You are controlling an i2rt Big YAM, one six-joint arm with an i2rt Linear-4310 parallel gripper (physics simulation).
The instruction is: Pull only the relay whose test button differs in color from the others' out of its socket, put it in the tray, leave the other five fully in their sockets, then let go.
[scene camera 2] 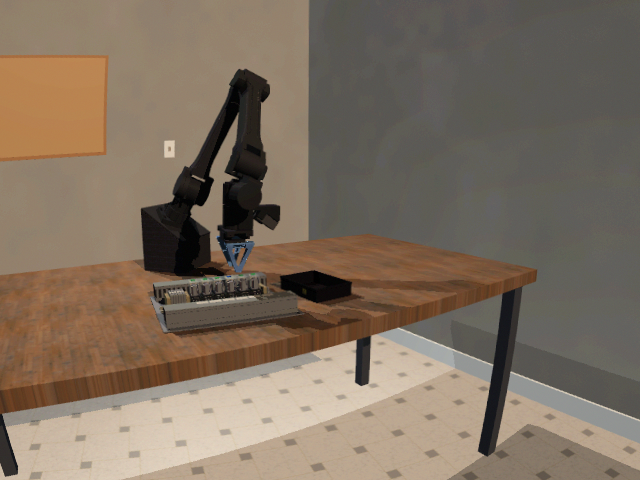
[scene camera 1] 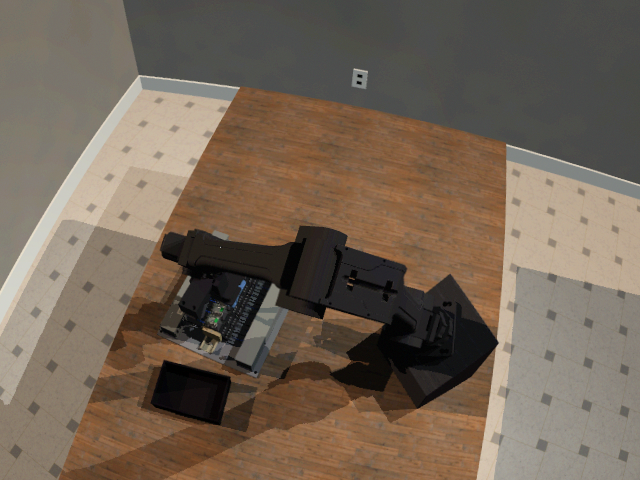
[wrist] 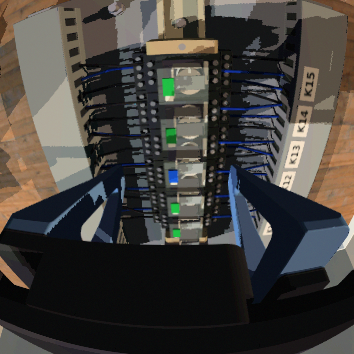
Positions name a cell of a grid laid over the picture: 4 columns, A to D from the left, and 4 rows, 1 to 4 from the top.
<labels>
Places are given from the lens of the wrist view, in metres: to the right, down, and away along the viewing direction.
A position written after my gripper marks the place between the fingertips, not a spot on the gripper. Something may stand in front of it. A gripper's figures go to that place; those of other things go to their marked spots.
my gripper (wrist: B2): 0.00, 0.00, 0.13
blue-button relay (wrist: C2): 0.00, 0.00, 0.15
</labels>
